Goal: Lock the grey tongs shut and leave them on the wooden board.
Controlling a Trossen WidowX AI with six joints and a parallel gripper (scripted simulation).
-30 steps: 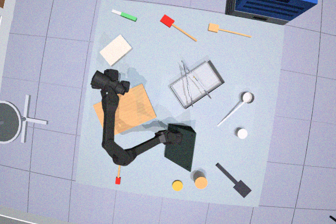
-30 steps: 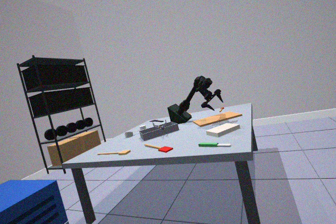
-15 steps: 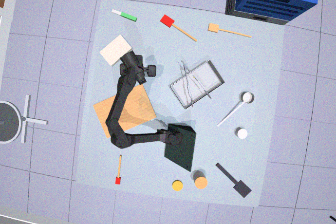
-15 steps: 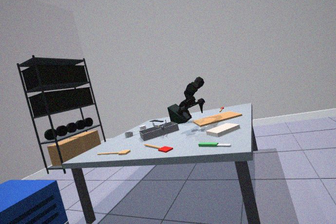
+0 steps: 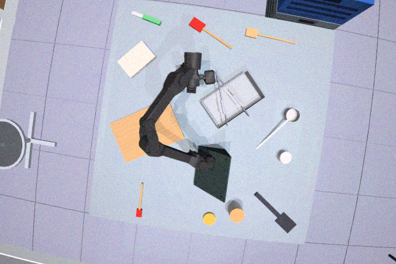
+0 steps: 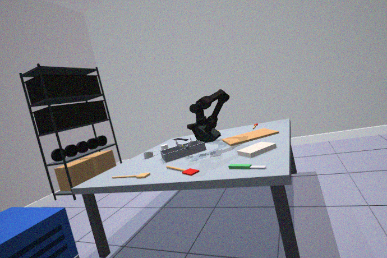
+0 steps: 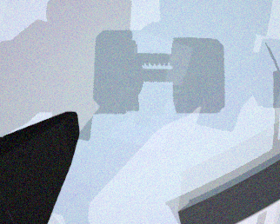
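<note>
My gripper tip is 1 cm past the yellow piece, 19 cm to the left of it and 4 cm above it. Round my gripper tip: roasting tin (4 cm behind, 22 cm to the right, 8 cm below); then white block (5 cm ahead, 35 cm to the left, 10 cm below); then red spatula (30 cm ahead, 10 cm below).
</note>
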